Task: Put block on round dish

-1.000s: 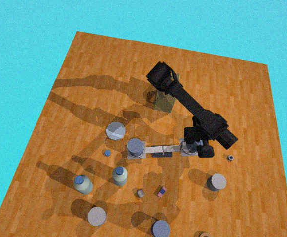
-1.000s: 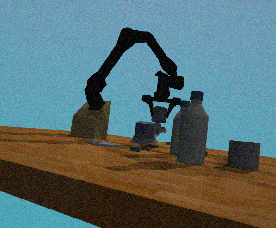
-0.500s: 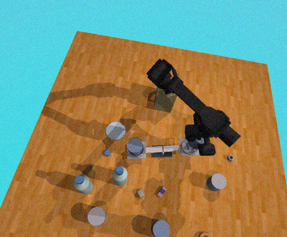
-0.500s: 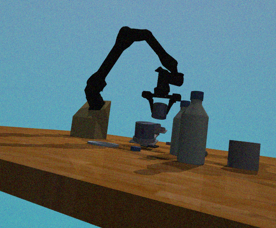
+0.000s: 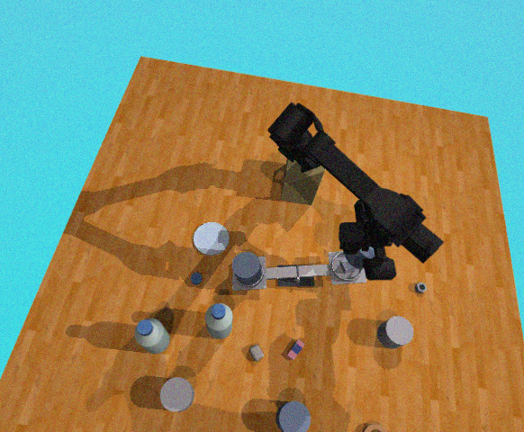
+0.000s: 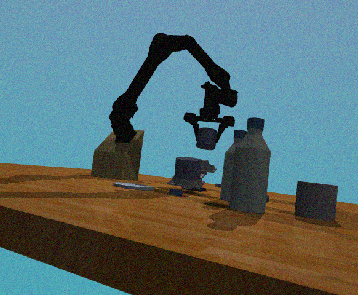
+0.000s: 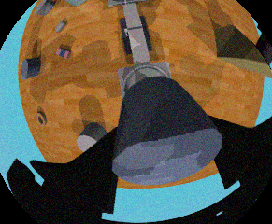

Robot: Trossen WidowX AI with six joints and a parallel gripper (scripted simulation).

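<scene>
My gripper tip is now 10 mm to the left of the grey-blue block and 80 mm above it. The rest, counted from my gripper tip: nut: 10 mm ahead, 220 mm to the left, 160 mm below; pink eraser: 220 mm ahead, 120 mm to the right, 160 mm below; cup: 40 mm ahead, 290 mm to the right, 110 mm below.
</scene>
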